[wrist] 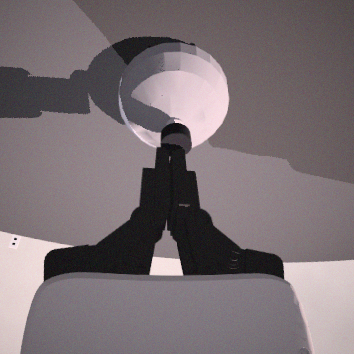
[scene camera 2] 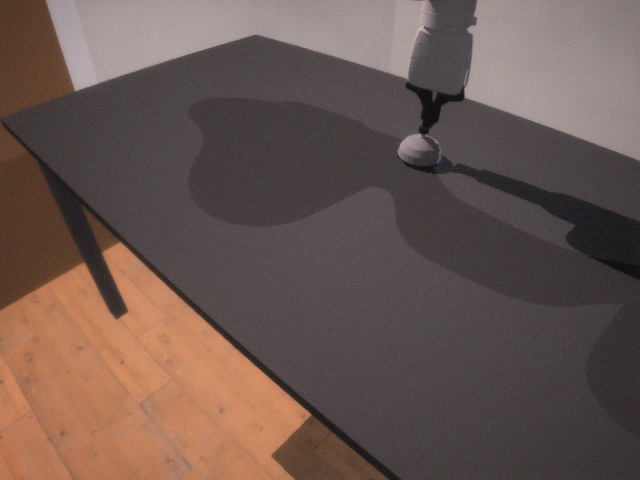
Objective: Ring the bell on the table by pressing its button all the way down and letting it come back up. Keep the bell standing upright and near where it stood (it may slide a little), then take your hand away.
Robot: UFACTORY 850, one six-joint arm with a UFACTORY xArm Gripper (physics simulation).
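The bell, a pale faceted dome (scene camera 2: 419, 150) (wrist: 200, 100), stands upright on the dark table (scene camera 2: 310, 268). Its black button (scene camera 2: 423, 129) (wrist: 176, 134) sits above the dome on a thin light stem, a bit of which shows below the button in the scene view. My gripper (scene camera 2: 425, 124) (wrist: 167, 164) is shut with nothing between its fingers. It points down, with its fingertips right at the top of the button; in the wrist view they overlap the button's near edge. Whether they touch it or stand slightly above it, I cannot tell.
Large soft shadows and the arm's own dark shadow (scene camera 2: 542, 198) lie across the table. The table's far edge runs behind the bell, with a pale wall beyond. A wooden floor (scene camera 2: 129, 372) shows past the near-left edge, beside a table leg (scene camera 2: 87, 248).
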